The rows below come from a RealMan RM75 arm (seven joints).
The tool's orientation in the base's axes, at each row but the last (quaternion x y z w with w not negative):
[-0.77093 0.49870 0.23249 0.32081]
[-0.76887 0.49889 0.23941 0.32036]
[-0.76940 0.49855 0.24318 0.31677]
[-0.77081 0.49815 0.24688 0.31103]
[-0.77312 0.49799 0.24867 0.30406]
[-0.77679 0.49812 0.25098 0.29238]
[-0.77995 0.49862 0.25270 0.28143]
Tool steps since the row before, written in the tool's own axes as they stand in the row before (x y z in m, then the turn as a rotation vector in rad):
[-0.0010 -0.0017 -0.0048 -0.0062 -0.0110 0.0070]
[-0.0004 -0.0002 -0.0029 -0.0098 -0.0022 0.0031]
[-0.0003 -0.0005 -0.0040 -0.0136 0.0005 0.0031]
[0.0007 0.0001 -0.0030 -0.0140 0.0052 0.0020]
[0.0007 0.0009 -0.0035 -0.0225 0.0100 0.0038]
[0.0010 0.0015 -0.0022 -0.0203 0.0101 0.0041]
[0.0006 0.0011 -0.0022 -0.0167 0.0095 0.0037]
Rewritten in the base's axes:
[0.0014 -0.0024 0.0044 0.0074 0.0122 0.0023]
[0.0002 -0.0018 0.0023 -0.0019 0.0089 0.0052]
[0.0006 -0.0026 0.0031 -0.0059 0.0104 0.0072]
[0.0004 -0.0026 0.0015 -0.0103 0.0084 0.0071]
[-0.0003 -0.0032 0.0017 -0.0181 0.0135 0.0106]
[-0.0008 -0.0027 0.0006 -0.0174 0.0123 0.0089]
[-0.0005 -0.0023 0.0010 -0.0154 0.0099 0.0069]

